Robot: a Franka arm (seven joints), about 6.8 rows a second.
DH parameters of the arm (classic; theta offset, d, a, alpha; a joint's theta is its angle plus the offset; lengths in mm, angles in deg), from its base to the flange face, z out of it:
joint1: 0 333 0 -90
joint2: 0 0 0 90
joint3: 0 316 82.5 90
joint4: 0 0 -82.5 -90
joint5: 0 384 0 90
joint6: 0 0 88 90
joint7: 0 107 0 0
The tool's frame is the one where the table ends.
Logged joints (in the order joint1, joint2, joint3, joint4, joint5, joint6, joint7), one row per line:
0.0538 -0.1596 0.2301 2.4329 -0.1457 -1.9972 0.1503
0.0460 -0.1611 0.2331 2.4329 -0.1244 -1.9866 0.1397
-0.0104 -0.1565 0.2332 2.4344 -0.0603 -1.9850 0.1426
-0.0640 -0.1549 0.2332 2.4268 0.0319 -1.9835 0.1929
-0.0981 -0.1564 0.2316 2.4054 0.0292 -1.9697 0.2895
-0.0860 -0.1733 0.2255 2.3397 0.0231 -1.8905 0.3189
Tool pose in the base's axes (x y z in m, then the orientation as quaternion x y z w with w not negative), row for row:
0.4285 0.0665 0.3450 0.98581 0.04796 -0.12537 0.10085
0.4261 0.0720 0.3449 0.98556 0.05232 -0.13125 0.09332
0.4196 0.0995 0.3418 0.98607 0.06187 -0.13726 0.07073
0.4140 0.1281 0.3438 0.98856 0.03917 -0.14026 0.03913
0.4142 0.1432 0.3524 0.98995 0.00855 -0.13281 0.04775
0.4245 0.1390 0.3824 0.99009 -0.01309 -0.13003 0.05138
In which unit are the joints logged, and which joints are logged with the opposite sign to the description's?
The joints are logged in radians. Opposite sign: joint1, joint4, joint6.
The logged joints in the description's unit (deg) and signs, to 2 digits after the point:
-3.08 -9.14 13.18 -139.39 -8.35 114.43 8.61
-2.64 -9.23 13.36 -139.39 -7.13 113.82 8.00
0.60 -8.97 13.36 -139.48 -3.45 113.73 8.17
3.67 -8.88 13.36 -139.05 1.83 113.65 11.05
5.62 -8.96 13.27 -137.82 1.67 112.86 16.59
4.93 -9.93 12.92 -134.05 1.32 108.32 18.27

